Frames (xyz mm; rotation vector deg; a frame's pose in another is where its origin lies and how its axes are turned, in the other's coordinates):
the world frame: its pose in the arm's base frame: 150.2 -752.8 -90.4 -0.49 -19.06 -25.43
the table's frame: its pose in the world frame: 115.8 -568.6 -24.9 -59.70 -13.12 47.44
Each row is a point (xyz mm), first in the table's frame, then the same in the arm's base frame.
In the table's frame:
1: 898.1 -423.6 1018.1
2: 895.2 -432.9 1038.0
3: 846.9 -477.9 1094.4
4: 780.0 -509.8 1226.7
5: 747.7 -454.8 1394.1
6: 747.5 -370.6 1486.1
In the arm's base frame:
1: 548.4 -284.8 706.8
2: 539.6 -271.8 722.4
3: 478.0 -254.6 781.2
4: 373.0 -172.7 853.6
5: 283.8 -17.4 860.0
6: 248.2 93.1 814.5

